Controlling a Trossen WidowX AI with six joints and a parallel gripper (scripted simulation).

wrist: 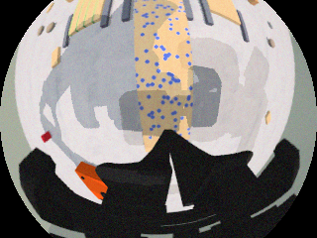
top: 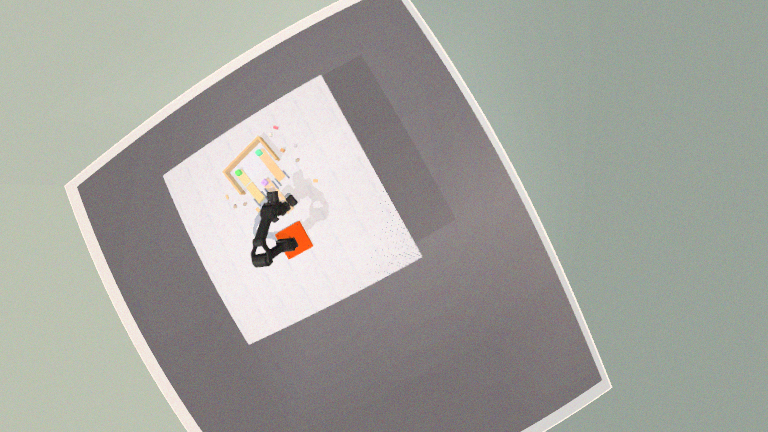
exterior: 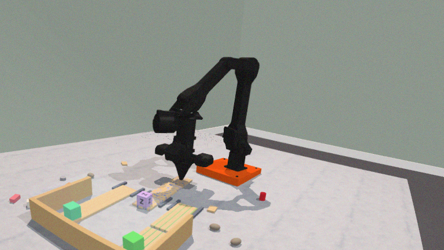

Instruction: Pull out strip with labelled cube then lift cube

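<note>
Now: gripper tip 200 mm short of the labelled cube, 70 mm to the right of it and 20 mm below it. The rest, counted from my gripper tip: red cylinder: 250 mm to the left, 90 mm behind, 10 mm above; pink block: 490 mm ahead, 120 mm to the right.
</note>
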